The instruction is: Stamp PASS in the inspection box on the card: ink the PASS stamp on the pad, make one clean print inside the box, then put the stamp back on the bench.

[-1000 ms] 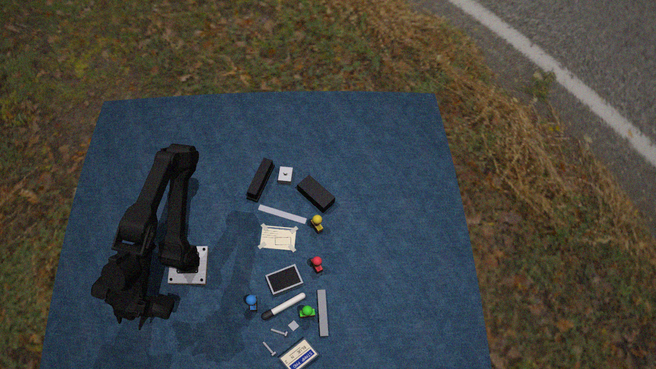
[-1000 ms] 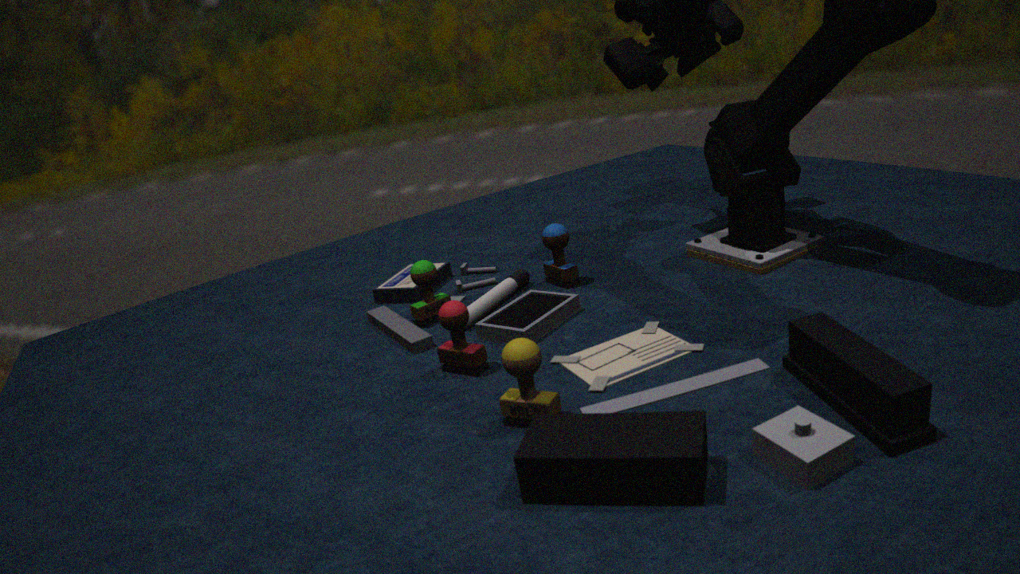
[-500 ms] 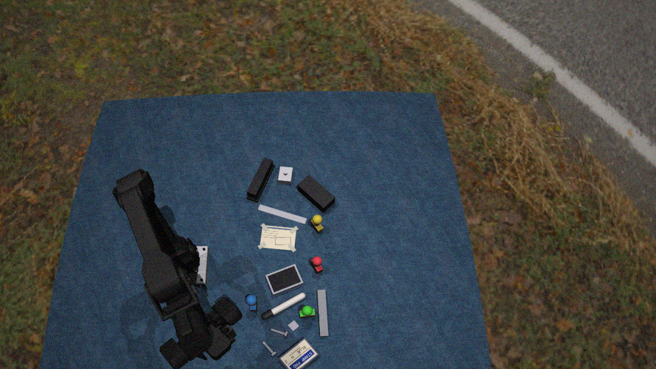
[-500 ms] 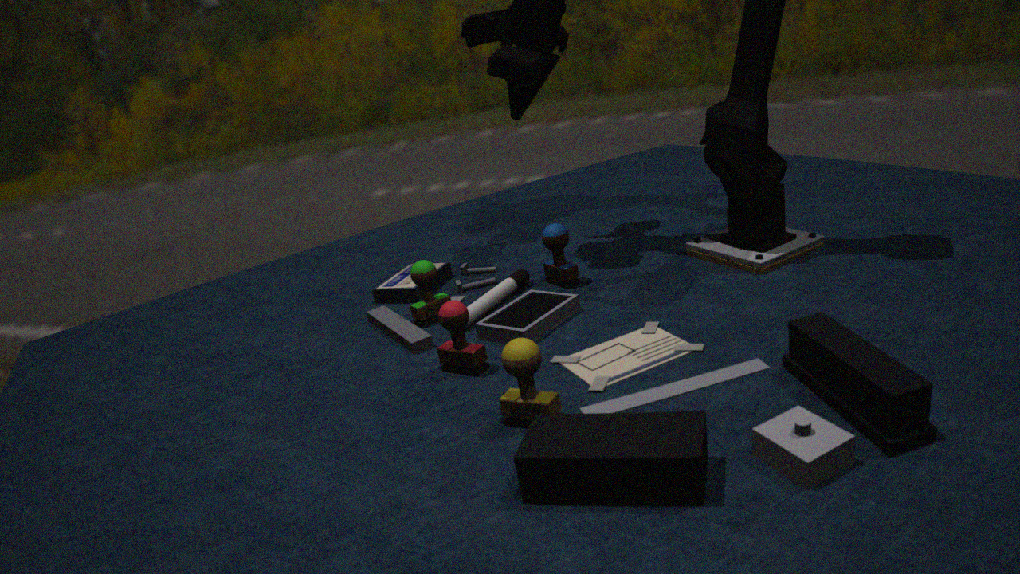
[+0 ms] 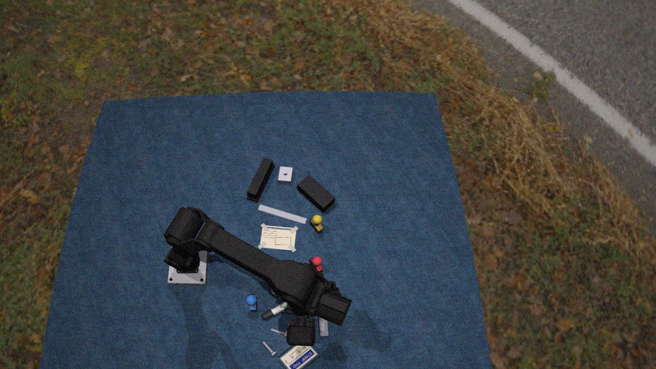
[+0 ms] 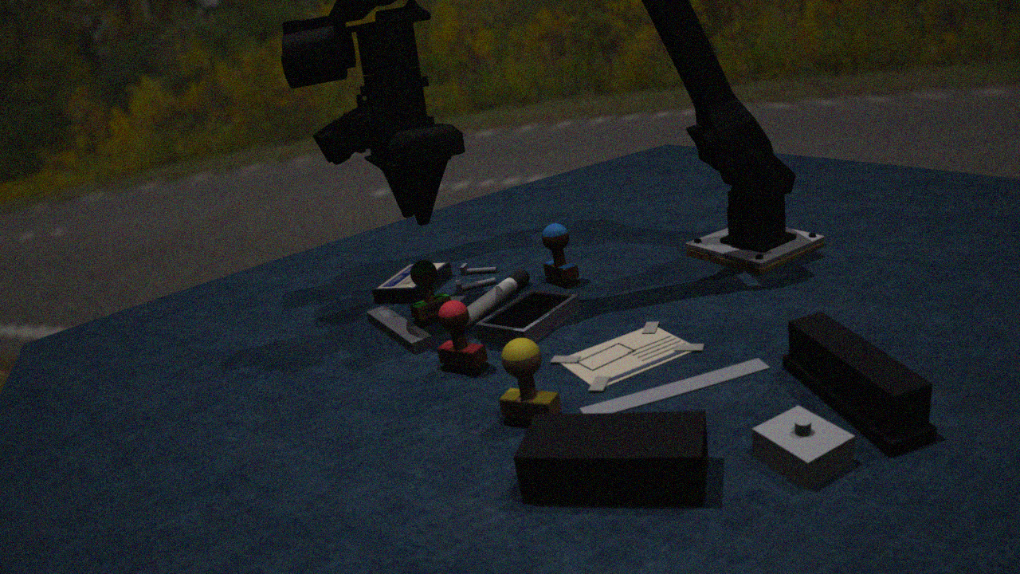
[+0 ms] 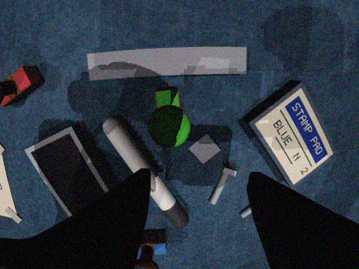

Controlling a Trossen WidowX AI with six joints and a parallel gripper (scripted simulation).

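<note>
Now: gripper tip 1 cm short of the green-knobbed stamp, 1 cm to the right of it and 9 cm above it. Also, from my gripper tip: white marker 7 cm behind, 3 cm to the left, 10 cm below; then grey bar 5 cm ahead, 1 cm to the left, 10 cm below; then stamp-pad box 2 cm behind, 10 cm to the right, 9 cm below.
</note>
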